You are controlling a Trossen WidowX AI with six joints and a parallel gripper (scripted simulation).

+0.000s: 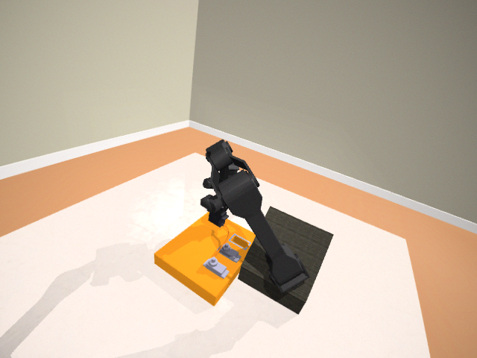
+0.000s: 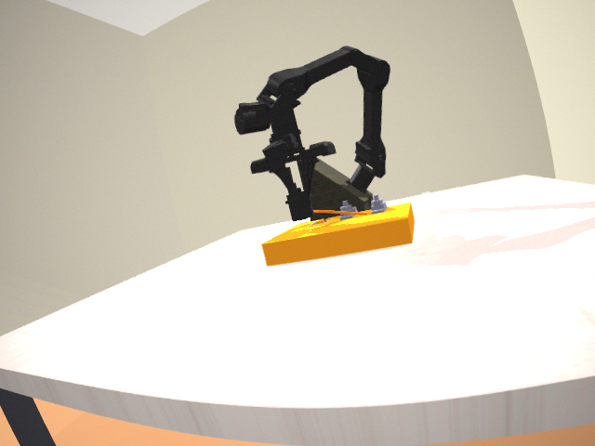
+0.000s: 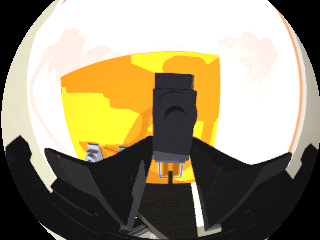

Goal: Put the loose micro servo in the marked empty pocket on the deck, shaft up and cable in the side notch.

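The orange deck is 20 mm ahead of my gripper tip, 70 mm to the left of it and 100 mm below it.
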